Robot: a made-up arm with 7 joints. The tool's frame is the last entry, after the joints. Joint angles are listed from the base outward.
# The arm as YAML. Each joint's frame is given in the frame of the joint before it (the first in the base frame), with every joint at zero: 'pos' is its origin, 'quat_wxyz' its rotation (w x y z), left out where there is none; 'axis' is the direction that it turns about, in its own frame. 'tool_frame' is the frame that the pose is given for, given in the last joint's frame.
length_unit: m
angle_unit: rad
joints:
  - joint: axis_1
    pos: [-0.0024, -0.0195, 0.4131]
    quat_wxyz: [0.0, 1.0, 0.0, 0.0]
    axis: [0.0, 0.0, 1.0]
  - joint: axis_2
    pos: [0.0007, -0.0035, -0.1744]
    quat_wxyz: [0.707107, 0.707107, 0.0, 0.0]
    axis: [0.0, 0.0, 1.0]
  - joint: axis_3
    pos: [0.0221, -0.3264, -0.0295]
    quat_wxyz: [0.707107, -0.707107, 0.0, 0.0]
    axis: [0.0, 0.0, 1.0]
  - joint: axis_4
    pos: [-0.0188, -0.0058, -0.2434]
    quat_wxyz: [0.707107, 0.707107, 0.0, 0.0]
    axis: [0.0, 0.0, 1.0]
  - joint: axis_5
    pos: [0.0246, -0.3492, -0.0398]
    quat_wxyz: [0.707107, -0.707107, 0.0, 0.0]
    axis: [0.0, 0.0, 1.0]
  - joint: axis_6
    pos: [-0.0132, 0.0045, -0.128]
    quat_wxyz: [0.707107, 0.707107, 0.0, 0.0]
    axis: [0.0, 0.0, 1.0]
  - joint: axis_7
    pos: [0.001, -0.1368, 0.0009]
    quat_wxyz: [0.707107, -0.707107, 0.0, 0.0]
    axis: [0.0, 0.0, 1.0]
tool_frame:
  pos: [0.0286, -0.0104, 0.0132]
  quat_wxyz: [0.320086, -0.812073, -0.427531, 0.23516]
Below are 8 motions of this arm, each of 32 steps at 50 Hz.
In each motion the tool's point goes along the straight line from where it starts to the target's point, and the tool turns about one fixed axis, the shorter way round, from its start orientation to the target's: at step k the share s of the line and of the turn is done. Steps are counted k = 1, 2, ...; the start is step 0. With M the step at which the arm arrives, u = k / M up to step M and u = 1 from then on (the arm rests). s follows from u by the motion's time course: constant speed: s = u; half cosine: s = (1 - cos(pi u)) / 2; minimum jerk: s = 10 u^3 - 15 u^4 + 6 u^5.
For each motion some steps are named. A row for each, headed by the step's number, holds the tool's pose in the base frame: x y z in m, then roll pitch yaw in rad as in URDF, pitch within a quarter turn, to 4 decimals.
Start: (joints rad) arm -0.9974 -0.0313 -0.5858 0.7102 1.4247 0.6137 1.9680
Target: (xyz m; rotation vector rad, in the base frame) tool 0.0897 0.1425 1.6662 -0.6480 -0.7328 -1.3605
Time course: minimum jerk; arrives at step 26
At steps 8, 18, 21, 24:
8: 0.1032 0.2875 1.6177 1.4690 -0.8753 3.0775
18: 0.0925 0.1729 1.6560 0.2583 -1.0161 -1.7782
21: 0.0906 0.1517 1.6631 0.0754 -0.9375 -1.5547
24: 0.0898 0.1432 1.6660 0.0169 -0.9007 -1.4796

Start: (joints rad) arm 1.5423 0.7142 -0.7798 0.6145 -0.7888 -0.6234 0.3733
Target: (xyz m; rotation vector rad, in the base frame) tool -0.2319 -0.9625 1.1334 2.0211 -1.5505 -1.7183
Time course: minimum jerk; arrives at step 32
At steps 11, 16, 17, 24, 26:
11: 0.0727 -0.9455 1.1814 1.3606 0.9252 -1.4770
16: -0.0353 -0.9516 1.1644 1.6381 0.8560 -1.5615
17: -0.0582 -0.9528 1.1608 1.6955 0.8433 -1.5822
24: -0.1912 -0.9602 1.1398 2.0217 0.7866 -1.7149
26: -0.2127 -0.9614 1.1364 2.0739 0.7803 -1.7379

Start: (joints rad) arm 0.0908 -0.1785 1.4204 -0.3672 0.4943 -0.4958 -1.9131
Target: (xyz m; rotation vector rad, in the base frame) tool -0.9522 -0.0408 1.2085 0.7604 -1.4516 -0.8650
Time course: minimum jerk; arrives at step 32
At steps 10, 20, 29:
10: -0.3075 0.1877 1.5822 0.6049 -0.8250 -1.1618
20: -0.7358 0.0359 1.3339 1.2942 -0.6674 -1.5382
29: -0.9466 -0.0388 1.2117 1.5640 -0.5360 -1.6421

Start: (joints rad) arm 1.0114 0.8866 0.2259 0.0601 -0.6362 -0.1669 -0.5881
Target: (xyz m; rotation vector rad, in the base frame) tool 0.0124 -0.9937 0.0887 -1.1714 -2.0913 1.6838
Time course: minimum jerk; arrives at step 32
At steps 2, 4, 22, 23, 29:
2: 0.4428 -0.8367 1.2991 0.8603 0.6897 -1.0547
4: 0.4369 -0.8389 1.2823 0.8539 0.7184 -1.0628
22: 0.0901 -0.9654 0.3071 -1.8646 0.6849 2.4159
23: 0.0724 -0.9718 0.2575 -1.8810 0.6000 2.3945
29: 0.0155 -0.9926 0.0973 -1.9166 0.3240 2.3406

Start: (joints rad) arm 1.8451 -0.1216 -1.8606 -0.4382 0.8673 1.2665 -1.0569
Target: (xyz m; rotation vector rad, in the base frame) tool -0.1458 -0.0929 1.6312 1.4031 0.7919 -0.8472
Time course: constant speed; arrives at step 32
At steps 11, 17, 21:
11: -0.1341 -0.0369 1.6610 1.2543 0.8717 -0.3912
17: -0.1374 -0.0529 1.6525 1.3143 0.9282 -0.3151
21: -0.1397 -0.0636 1.6468 1.3611 0.9641 -0.2578

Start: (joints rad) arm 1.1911 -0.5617 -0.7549 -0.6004 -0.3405 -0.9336 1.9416
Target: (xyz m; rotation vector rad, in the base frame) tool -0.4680 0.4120 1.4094 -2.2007 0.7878 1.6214
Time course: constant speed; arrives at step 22
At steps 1, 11, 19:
1: -0.5911 0.4768 1.3243 2.5826 0.7401 -1.6222
11: -0.5325 0.4459 1.3648 2.6154 0.9872 -1.3674
19: -0.4856 0.4213 1.3972 2.7688 1.1726 -1.0481

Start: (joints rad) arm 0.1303 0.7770 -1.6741 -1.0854 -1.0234 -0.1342 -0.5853
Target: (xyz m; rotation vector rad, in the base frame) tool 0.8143 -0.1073 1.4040 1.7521 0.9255 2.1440
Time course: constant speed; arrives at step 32
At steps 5, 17, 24, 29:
5: 0.6292 -0.5849 1.1618 1.8869 -1.3230 0.9025
17: 0.7114 -0.3726 1.2694 1.4880 -1.1706 1.5866
24: 0.7594 -0.2488 1.3322 1.4254 -1.0594 1.8200
29: 0.7937 -0.1604 1.3771 1.4162 -0.9777 1.9543

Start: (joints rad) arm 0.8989 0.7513 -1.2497 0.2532 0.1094 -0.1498 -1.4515
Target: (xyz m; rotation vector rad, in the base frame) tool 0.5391 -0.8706 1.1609 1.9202 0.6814 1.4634
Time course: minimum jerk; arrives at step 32
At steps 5, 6, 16, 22, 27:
5: 0.5842 -0.6248 1.3786 1.5932 -0.0258 0.6917
6: 0.5833 -0.6296 1.3743 1.6009 -0.0376 0.7033
16: 0.5624 -0.7439 1.2731 1.7475 -0.3387 0.9587
22: 0.5475 -0.8250 1.2013 1.8085 -0.5693 1.1317
27: 0.5405 -0.8631 1.1676 1.8229 -0.6801 1.2168

